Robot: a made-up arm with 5 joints.
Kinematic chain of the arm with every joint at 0, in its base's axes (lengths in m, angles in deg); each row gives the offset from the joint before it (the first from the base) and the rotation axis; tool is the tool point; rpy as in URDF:
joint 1: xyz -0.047 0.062 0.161 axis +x
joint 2: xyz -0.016 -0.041 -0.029 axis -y
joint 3: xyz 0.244 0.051 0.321 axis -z
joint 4: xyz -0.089 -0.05 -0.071 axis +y
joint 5: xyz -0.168 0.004 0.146 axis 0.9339 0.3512 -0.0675
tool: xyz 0.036 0.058 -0.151 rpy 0 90 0
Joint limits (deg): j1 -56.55..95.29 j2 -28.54..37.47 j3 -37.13..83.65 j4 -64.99..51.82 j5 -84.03..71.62
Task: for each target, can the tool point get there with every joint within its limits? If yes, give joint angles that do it. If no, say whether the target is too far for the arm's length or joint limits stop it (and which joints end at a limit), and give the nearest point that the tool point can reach.
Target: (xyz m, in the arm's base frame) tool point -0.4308 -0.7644 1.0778
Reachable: no: too far | nearest point -0.0777 -0.3129 0.5769 | short by 0.761 m
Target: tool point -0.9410 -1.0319 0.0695
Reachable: no: too far | nearest point -0.2755 -0.3276 0.1641 | short by 0.974 m
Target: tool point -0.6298 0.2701 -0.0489
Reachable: no: joint limits stop it (at a limit: joint 1, joint 2, joint 5) | nearest point -0.2866 0.2950 0.1520 | short by 0.398 m
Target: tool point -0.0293 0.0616 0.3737
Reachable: yes | joints 39.63 29.20 44.72 -45.99 -3.12
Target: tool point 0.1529 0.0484 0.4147
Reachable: yes | joints 53.62 -19.31 64.40 5.17 -10.02
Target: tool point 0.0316 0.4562 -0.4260
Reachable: no: joint limits stop it (at a limit: joint 1, joint 2, joint 5) | nearest point 0.1735 0.2833 -0.0699 | short by 0.420 m
